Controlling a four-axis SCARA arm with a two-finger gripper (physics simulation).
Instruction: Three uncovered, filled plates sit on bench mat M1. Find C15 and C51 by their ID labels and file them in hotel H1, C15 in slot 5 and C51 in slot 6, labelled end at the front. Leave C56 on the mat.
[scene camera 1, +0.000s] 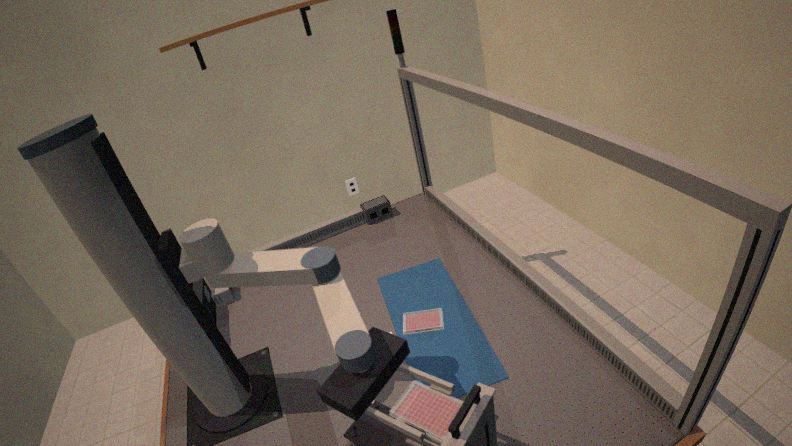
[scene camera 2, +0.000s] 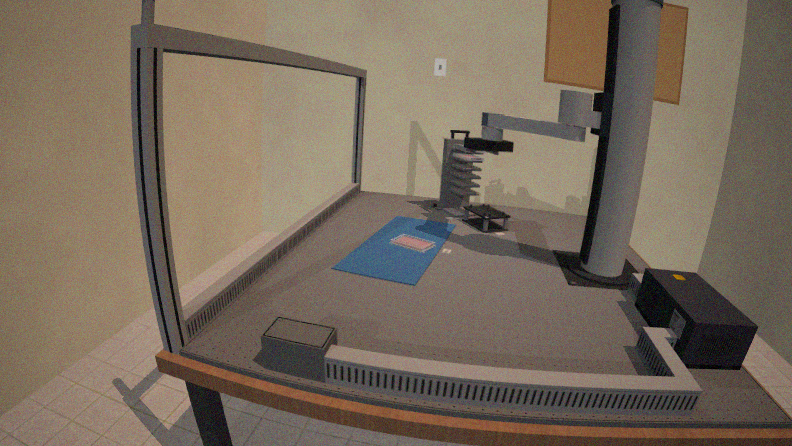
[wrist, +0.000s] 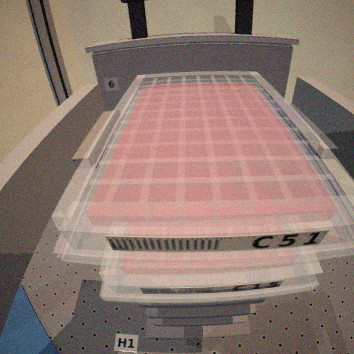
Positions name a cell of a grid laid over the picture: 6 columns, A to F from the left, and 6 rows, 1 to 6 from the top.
Observation:
I see my gripper (scene camera 1: D6), a plate C51 (wrist: D3), a plate C15 (wrist: C5), a blue mat M1 (scene camera 1: D5), a hotel H1 (wrist: E2), a slotted duct (scene camera 2: C5) and a top rail (scene camera 1: F3).
My gripper is seen too in the wrist view (wrist: D2). The blue mat M1 is seen too in scene camera 2 (scene camera 2: C4).

